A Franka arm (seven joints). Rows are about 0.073 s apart.
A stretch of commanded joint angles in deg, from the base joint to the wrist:
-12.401 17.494 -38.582 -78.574 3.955 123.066 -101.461
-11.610 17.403 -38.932 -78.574 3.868 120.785 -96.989
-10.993 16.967 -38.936 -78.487 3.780 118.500 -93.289
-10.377 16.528 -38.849 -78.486 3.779 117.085 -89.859
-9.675 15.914 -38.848 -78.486 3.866 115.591 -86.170
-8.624 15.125 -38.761 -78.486 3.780 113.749 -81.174
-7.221 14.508 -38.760 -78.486 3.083 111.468 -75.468
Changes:
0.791 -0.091 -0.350 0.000 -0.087 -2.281 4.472
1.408 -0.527 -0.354 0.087 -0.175 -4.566 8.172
2.024 -0.966 -0.267 0.088 -0.176 -5.981 11.602
2.726 -1.580 -0.266 0.088 -0.089 -7.475 15.291
3.777 -2.369 -0.179 0.088 -0.175 -9.317 20.287
5.180 -2.986 -0.178 0.088 -0.872 -11.598 25.993

